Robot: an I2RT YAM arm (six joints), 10 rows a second.
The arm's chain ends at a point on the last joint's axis. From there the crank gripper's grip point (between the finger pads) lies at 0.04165 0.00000 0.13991 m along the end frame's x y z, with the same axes.
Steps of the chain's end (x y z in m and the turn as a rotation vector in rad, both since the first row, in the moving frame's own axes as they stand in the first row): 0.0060 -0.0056 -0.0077 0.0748 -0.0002 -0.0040; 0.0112 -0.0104 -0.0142 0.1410 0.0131 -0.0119; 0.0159 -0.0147 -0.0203 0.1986 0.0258 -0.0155; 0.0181 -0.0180 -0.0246 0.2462 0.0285 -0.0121; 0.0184 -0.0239 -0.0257 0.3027 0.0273 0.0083; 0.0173 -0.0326 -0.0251 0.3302 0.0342 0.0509; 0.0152 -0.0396 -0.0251 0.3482 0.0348 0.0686; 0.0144 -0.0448 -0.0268 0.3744 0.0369 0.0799
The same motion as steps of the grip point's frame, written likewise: 0.0060 -0.0162 -0.0081 0.0748 -0.0002 -0.0040; 0.0129 -0.0305 -0.0162 0.1410 0.0131 -0.0119; 0.0193 -0.0429 -0.0242 0.1986 0.0258 -0.0155; 0.0218 -0.0525 -0.0301 0.2462 0.0285 -0.0121; 0.0223 -0.0651 -0.0332 0.3027 0.0273 0.0083; 0.0231 -0.0755 -0.0338 0.3302 0.0342 0.0509; 0.0215 -0.0841 -0.0345 0.3482 0.0348 0.0686; 0.0213 -0.0922 -0.0375 0.3744 0.0369 0.0799
